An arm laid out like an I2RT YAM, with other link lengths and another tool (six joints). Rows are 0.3 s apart.
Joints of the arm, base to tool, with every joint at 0 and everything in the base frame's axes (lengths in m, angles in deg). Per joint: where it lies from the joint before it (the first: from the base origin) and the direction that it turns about. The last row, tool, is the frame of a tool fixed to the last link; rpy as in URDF.
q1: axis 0 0 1 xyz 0.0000 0.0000 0.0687
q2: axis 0 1 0 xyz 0.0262 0.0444 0.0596
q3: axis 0 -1 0 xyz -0.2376 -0.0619 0.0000
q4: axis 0 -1 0 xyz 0.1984 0.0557 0.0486
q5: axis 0 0 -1 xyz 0.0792 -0.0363 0.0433
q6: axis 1 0 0 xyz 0.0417 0.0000 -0.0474
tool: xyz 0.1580 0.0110 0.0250 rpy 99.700 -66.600 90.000
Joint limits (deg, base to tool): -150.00..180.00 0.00..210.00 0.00..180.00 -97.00..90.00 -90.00..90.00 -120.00..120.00
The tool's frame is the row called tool.
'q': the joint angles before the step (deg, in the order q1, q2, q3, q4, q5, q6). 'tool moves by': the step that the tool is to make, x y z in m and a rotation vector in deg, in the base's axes. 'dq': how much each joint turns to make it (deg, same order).
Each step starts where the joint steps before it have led.
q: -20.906, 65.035, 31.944, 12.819, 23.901, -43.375
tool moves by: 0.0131, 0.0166, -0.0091, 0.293, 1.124, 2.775
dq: 3.303, 2.366, -0.006, 1.169, 0.526, 0.110
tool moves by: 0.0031, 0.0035, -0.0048, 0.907, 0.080, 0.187
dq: 0.799, 1.039, 0.001, 0.232, 0.254, 1.111
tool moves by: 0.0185, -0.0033, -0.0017, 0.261, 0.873, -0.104
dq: 0.660, 5.785, 4.198, 0.536, 0.703, 0.330
